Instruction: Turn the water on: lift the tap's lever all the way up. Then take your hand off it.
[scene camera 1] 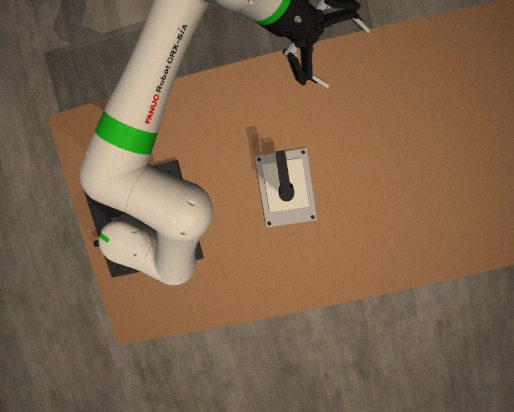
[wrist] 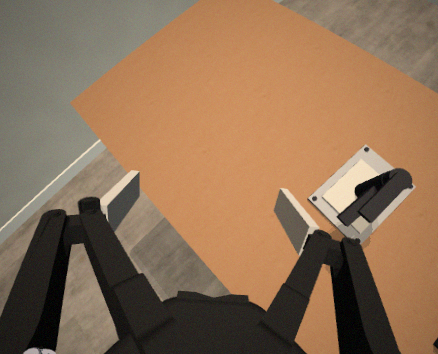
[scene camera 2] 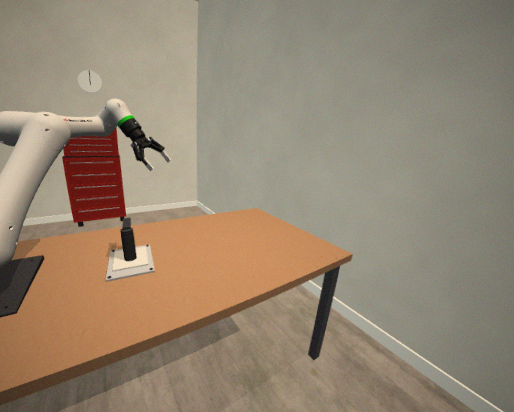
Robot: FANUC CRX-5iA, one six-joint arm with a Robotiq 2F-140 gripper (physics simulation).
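Where they show: gripper, fingertip midpoint: (scene camera 1: pixel 344 57) (wrist: pixel 210 192) (scene camera 2: pixel 161 165); arm's base at its link origin: (scene camera 1: pixel 145 224).
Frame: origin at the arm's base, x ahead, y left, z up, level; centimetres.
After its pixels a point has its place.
The black tap (scene camera 1: pixel 286 192) @(x 49.9, y -1.4, z 14.2 cm) (scene camera 2: pixel 129 245) @(x 49.9, y -4.3, z 7.2 cm) (wrist: pixel 402 178) @(x 49.9, y -1.5, z 14.2 cm) stands upright on a light grey plate (scene camera 1: pixel 291 218) @(x 48.7, y -12.1, z -0.6 cm) (wrist: pixel 325 207) @(x 54.8, y 7.9, z -0.6 cm) with a cream panel. Its lever (scene camera 1: pixel 282 167) @(x 50.8, y 5.9, z 14.2 cm) (wrist: pixel 384 196) @(x 50.7, y 4.1, z 14.2 cm) runs out from the rounded top, above the spout (wrist: pixel 350 213) @(x 51.4, y 8.1, z 6.8 cm) and in about the same direction. The lever's exact tilt is hard to tell. My gripper (scene camera 1: pixel 348 58) @(x 72.0, y 27.3, z 35.4 cm) (scene camera 2: pixel 160 165) @(x 72.0, y 27.3, z 35.4 cm) (wrist: pixel 210 192) @(x 72.0, y 27.3, z 35.4 cm) is wide open, with nothing between its fingers. It is high above the table's far edge, well apart from the tap, its fingers slanting downward. In the wrist view the tap is right of the fingers.
The plate lies on the brown table (scene camera 1: pixel 400 150) @(x 89.0, y -0.5, z -1.4 cm) (scene camera 2: pixel 225 260) @(x 84.8, y -21.5, z -1.4 cm) (wrist: pixel 225 100) @(x 99.2, y -0.9, z -1.4 cm). My arm's base plate (scene camera 1: pixel 197 251) @(x 14.5, y -14.3, z -0.5 cm) (scene camera 2: pixel 20 280) @(x 13.5, y 0.3, z 0.0 cm) is on the same table, to one side of the tap. A red drawer cabinet (scene camera 2: pixel 97 187) stands on the floor behind the table, near the walls.
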